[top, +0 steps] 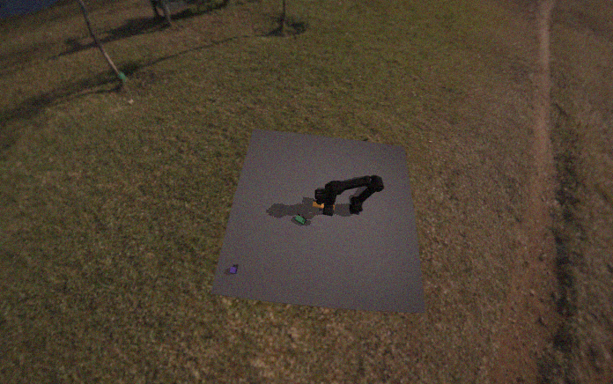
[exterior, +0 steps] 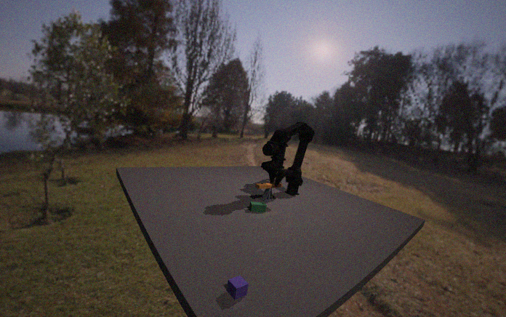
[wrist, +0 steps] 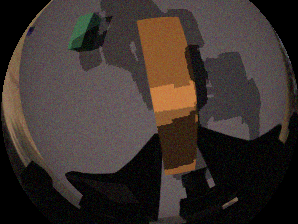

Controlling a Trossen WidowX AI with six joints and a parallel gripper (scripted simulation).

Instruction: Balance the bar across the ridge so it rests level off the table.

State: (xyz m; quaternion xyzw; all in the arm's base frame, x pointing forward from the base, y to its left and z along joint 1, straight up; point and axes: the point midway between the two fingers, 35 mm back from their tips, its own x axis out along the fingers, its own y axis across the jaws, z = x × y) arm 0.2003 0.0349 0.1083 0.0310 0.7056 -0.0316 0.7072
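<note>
The orange bar lies 3 cm ahead of my gripper tip. From my gripper tip the other things lie so: green block (17 cm ahead, 9 cm to the left, 6 cm below); then purple cube (54 cm ahead, 47 cm to the left, 6 cm below).
</note>
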